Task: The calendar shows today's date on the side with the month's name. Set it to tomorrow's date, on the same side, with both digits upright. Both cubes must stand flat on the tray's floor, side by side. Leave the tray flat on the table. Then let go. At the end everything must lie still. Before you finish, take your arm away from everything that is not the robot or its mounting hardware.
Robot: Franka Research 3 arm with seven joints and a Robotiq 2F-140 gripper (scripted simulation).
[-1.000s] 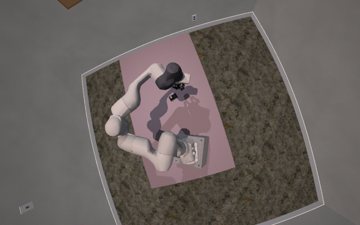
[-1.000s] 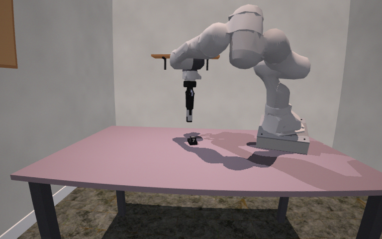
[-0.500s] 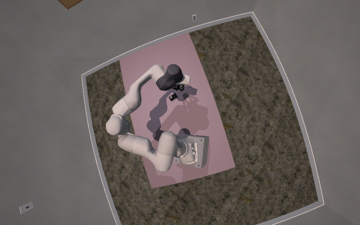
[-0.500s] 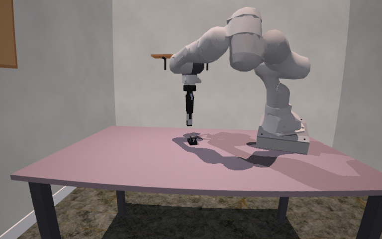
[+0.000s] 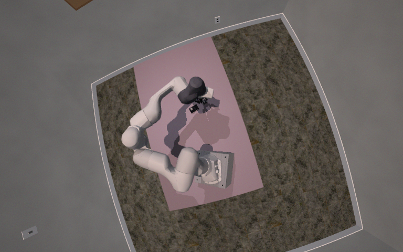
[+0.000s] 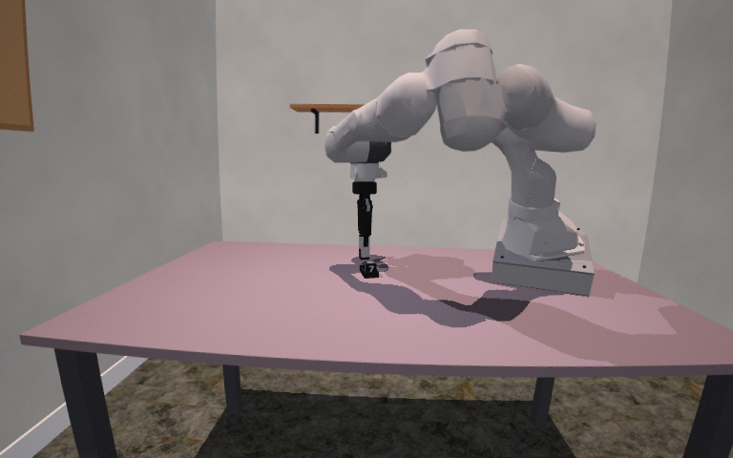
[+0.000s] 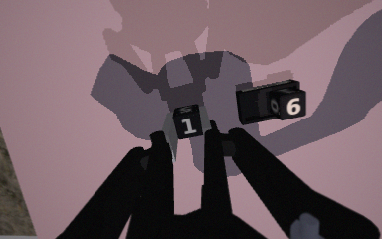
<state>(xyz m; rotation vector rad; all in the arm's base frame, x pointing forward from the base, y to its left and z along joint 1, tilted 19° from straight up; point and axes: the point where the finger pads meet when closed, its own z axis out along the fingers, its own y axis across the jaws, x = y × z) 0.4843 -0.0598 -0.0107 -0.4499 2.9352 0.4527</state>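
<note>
Now: the black calendar tray 10 cm to the left of my hand, 5 cm below it and 3 cm behind it. Also, from my hand: black digit cube 3 cm below.
</note>
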